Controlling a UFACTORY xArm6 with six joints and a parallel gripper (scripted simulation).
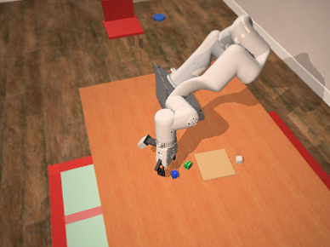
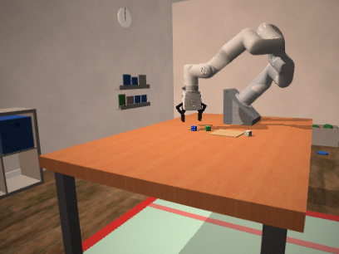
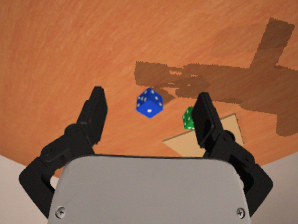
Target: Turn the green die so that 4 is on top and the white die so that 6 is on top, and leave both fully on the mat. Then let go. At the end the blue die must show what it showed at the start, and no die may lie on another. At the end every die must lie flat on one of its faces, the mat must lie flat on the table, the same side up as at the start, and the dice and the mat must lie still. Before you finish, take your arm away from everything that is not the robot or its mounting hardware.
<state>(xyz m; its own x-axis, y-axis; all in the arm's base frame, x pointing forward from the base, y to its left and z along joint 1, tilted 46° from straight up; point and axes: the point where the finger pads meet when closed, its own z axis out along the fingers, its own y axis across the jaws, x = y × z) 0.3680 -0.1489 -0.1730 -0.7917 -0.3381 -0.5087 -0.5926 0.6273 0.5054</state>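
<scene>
Right now the blue die is 40 mm below my hand, 30 mm ahead of it and 20 mm to the left of it. The rest, counted from my hand: tan mat: 200 mm to the left, 50 mm below, 50 mm ahead; then green die: 90 mm to the left, 40 mm below, 10 mm ahead; then white die: 300 mm to the left, 80 mm ahead, 40 mm below.
</scene>
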